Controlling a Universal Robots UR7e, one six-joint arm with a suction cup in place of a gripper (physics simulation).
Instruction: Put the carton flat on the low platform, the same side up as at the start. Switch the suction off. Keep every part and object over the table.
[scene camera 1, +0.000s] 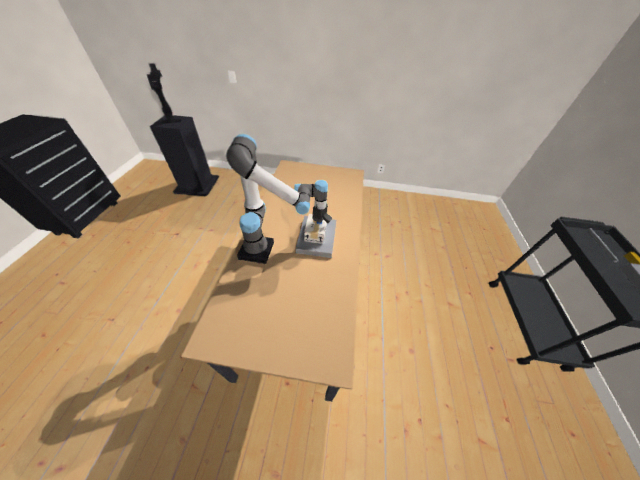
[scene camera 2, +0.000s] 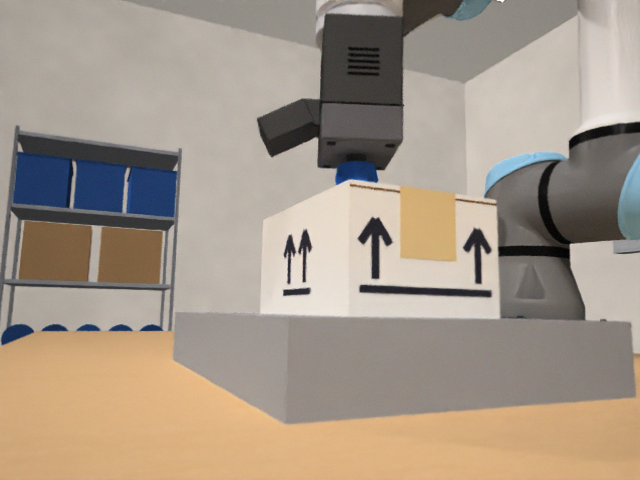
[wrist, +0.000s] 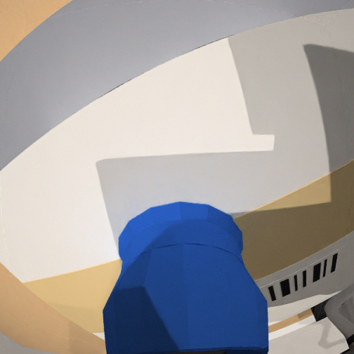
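Pixels of known places: hand, tool point: (scene camera 1: 319, 223); arm's base, link origin: (scene camera 1: 255, 245) (scene camera 2: 526, 317).
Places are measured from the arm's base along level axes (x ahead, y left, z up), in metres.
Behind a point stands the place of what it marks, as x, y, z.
Observation:
The white carton (scene camera 1: 314, 237) {0.378, 0.064, 0.052} (scene camera 2: 423, 279) {0.391, 0.241, 0.027} (wrist: 165, 120) with a tan tape strip sits flat and level on the low grey platform (scene camera 1: 316, 253) {0.400, -0.010, -0.021} (scene camera 2: 454, 361) {0.427, 0.309, -0.022} (wrist: 65, 80). Its printed arrows point up in the second scene view, and no gap shows under its near bottom edges. A barcode label shows on its top in the wrist view. My suction gripper (scene camera 1: 317, 221) {0.402, 0.168, 0.085} (scene camera 2: 356, 173) (wrist: 180, 225) points straight down with its blue cup at the carton's top, and its suction is off. The cup's lower rim is hidden, so I cannot tell whether it still touches the top.
The platform stands on the wooden table (scene camera 1: 289, 320) {0.291, -0.460, -0.048} (scene camera 2: 129, 413) {0.581, 0.248, -0.047}, beside the arm's base (scene camera 1: 255, 249) {0.022, -0.066, 0.039}. A shelf rack (scene camera 2: 95, 212) with blue and brown boxes stands behind. A black cart (scene camera 1: 589, 268) and a drawer cabinet (scene camera 1: 36, 124) stand on the floor away from the table.

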